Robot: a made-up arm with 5 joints.
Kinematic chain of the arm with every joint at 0, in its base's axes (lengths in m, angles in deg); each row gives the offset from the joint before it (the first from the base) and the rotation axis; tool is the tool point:
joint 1: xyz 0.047 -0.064 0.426 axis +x
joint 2: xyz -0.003 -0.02 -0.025 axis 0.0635 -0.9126 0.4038
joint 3: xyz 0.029 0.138 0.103 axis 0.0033 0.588 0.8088
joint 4: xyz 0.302 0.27 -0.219 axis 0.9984 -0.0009 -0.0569
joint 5: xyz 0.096 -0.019 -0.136 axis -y
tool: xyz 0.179 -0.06 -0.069
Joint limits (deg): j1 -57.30..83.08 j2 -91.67..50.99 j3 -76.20..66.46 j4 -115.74..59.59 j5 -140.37..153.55
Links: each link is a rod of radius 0.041 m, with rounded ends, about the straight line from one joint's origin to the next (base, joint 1, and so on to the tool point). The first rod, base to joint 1, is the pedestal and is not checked.
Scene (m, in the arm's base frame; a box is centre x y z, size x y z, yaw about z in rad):
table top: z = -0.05
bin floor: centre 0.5 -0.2 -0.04 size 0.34 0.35 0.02 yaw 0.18
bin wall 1: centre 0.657 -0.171 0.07 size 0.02 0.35 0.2 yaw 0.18
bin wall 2: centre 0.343 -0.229 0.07 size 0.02 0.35 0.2 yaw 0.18
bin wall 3: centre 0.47 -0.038 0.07 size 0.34 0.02 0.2 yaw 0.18
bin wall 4: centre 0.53 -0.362 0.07 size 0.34 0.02 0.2 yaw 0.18
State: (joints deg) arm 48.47 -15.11 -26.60 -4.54 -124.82
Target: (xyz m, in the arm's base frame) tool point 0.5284 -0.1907 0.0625
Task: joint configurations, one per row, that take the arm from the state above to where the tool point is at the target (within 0.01 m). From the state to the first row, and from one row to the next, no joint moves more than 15 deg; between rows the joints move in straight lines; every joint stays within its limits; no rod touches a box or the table.
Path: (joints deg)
1: 47.51 -9.13 -39.21 -1.67 -123.90
2: 46.55 -3.16 -51.83 1.20 -122.97
3: 45.60 2.82 -64.44 4.07 -122.05
4: 35.10 1.51 -66.43 -0.78 -119.31
5: 24.61 0.21 -68.42 -5.64 -116.58
6: 14.12 -1.10 -70.41 -10.49 -113.85
7: 15.60 -12.10 -68.52 -4.17 -106.40
8: 17.09 -23.10 -66.62 2.15 -98.94

